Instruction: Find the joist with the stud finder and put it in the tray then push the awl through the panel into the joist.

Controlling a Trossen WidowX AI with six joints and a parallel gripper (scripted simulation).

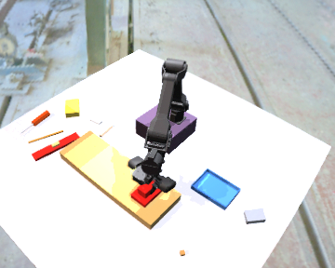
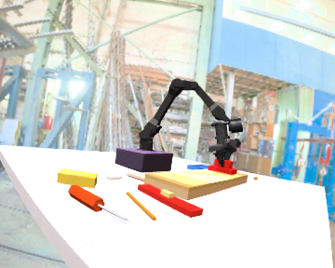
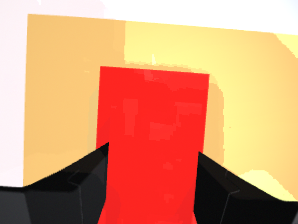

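The blue tray is 21 cm behind my gripper tip, 19 cm to the left of it and 5 cm below it. From my gripper tip the other things lie so: stud finder: 2 cm behind, 2 cm above; then tiny orange cube: 24 cm to the left, 11 cm ahead, 6 cm below; then grey block: 38 cm to the left, 18 cm behind, 5 cm below.
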